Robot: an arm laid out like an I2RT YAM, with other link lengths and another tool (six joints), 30 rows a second.
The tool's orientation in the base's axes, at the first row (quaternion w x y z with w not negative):
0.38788, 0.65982, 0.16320, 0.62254
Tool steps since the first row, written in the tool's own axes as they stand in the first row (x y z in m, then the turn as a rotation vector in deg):
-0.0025, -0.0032, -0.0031, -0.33, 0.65, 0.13
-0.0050, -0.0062, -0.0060, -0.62, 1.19, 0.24
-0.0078, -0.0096, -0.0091, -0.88, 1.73, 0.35
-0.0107, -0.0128, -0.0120, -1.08, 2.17, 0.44
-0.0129, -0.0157, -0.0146, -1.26, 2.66, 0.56
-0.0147, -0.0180, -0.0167, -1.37, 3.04, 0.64
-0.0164, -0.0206, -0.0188, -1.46, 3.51, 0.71
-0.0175, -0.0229, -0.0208, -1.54, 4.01, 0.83
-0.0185, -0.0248, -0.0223, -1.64, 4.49, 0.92
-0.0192, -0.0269, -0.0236, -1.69, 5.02, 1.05
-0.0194, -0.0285, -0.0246, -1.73, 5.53, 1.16
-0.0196, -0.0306, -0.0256, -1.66, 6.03, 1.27
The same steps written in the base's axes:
-0.0025, 0.0013, -0.0043, -0.11, -0.69, 0.25
-0.0049, 0.0024, -0.0084, -0.20, -1.28, 0.44
-0.0074, 0.0036, -0.0130, -0.28, -1.84, 0.65
-0.0098, 0.0045, -0.0175, -0.35, -2.29, 0.83
-0.0119, 0.0056, -0.0213, -0.40, -2.77, 1.07
-0.0135, 0.0065, -0.0244, -0.44, -3.12, 1.27
-0.0151, 0.0077, -0.0276, -0.52, -3.51, 1.55
-0.0166, 0.0090, -0.0301, -0.55, -3.92, 1.86
-0.0177, 0.0100, -0.0323, -0.61, -4.33, 2.14
-0.0185, 0.0112, -0.0344, -0.64, -4.75, 2.49
-0.0190, 0.0125, -0.0357, -0.68, -5.14, 2.84
-0.0194, 0.0140, -0.0374, -0.69, -5.45, 3.25

